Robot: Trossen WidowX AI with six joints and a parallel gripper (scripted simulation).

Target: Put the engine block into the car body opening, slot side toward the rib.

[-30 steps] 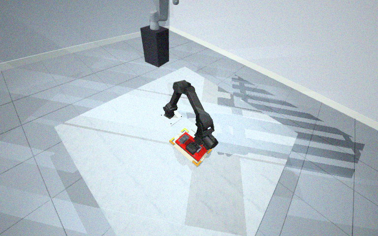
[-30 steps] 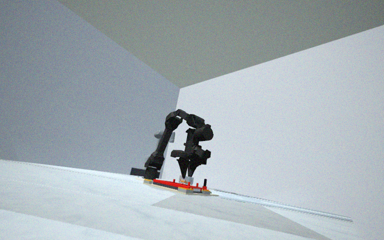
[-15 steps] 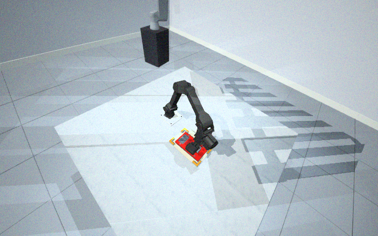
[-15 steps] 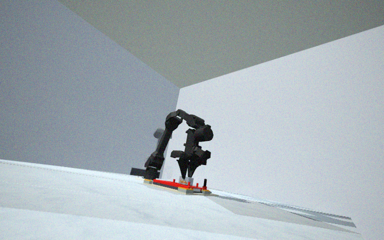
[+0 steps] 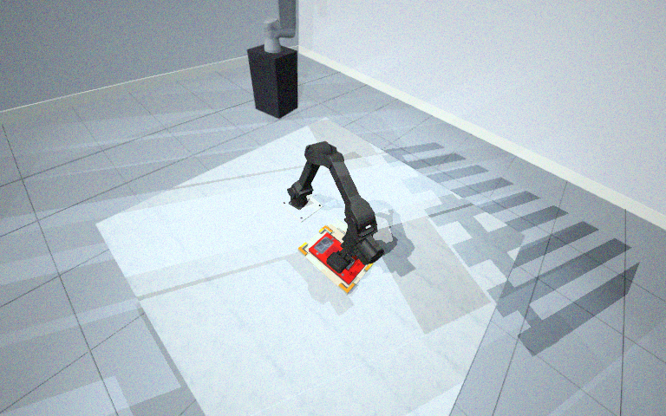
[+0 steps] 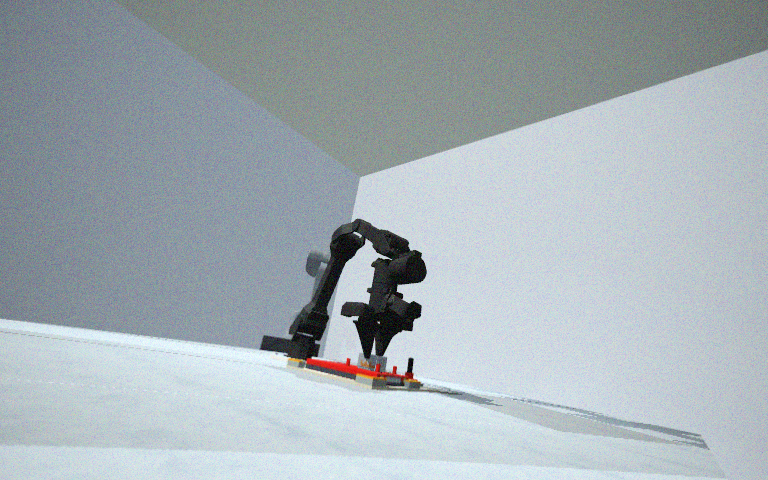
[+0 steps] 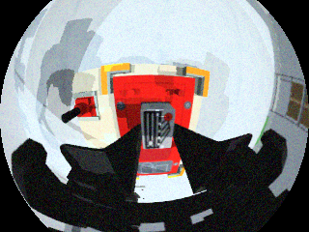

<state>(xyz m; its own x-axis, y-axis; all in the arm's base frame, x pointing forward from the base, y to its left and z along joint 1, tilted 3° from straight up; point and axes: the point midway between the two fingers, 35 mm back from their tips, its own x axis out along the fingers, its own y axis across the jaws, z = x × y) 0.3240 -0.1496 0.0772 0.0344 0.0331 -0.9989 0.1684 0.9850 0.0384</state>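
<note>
The grey engine block is 1 cm below my gripper tip.
</note>
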